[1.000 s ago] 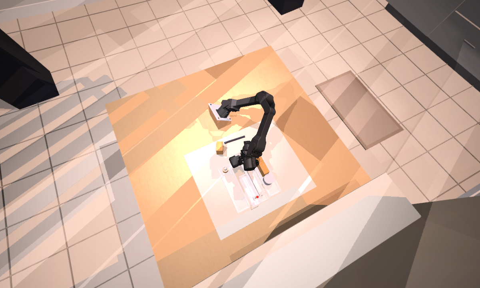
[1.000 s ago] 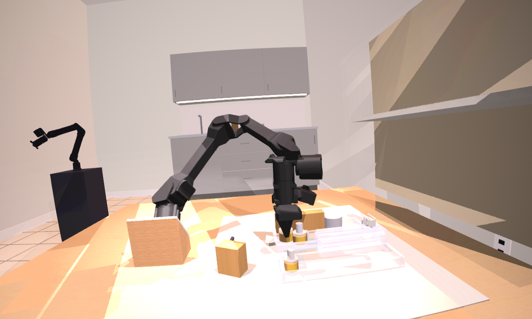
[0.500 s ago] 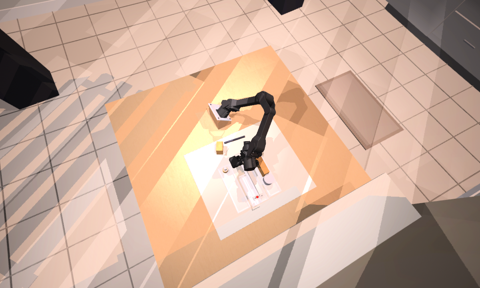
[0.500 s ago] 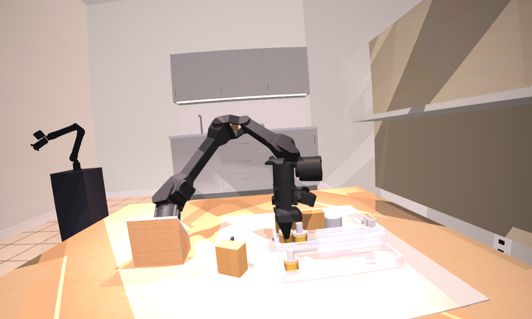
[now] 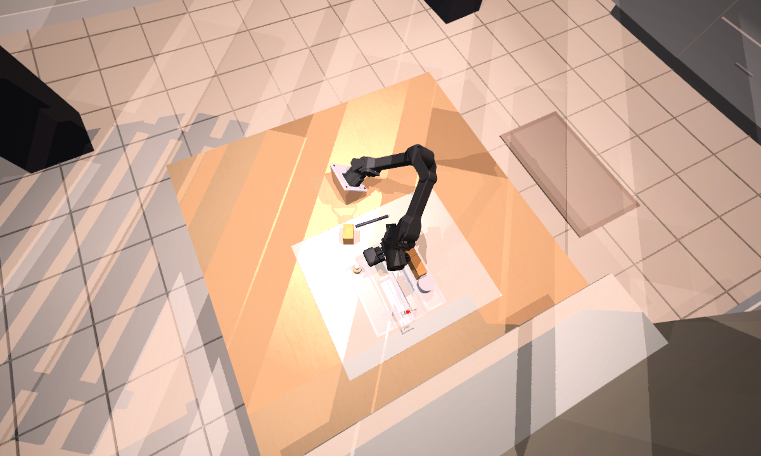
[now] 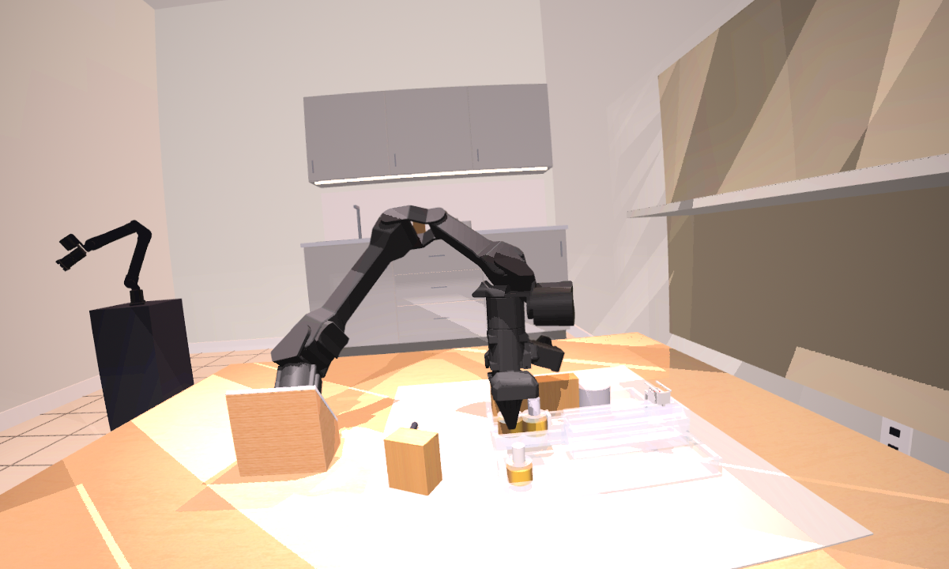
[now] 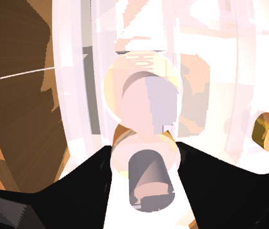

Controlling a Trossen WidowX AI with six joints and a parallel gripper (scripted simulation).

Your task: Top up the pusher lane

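Right now my gripper tip is 14 cm short of the clear lane, 4 cm to the left of it and 1 cm above it. Also, from my gripper tip: dark rod (16 cm behind, 3 cm to the left, 3 cm below); grey cylinder (17 cm ahead, 6 cm to the left); small wooden block (15 cm behind, 9 cm to the right).
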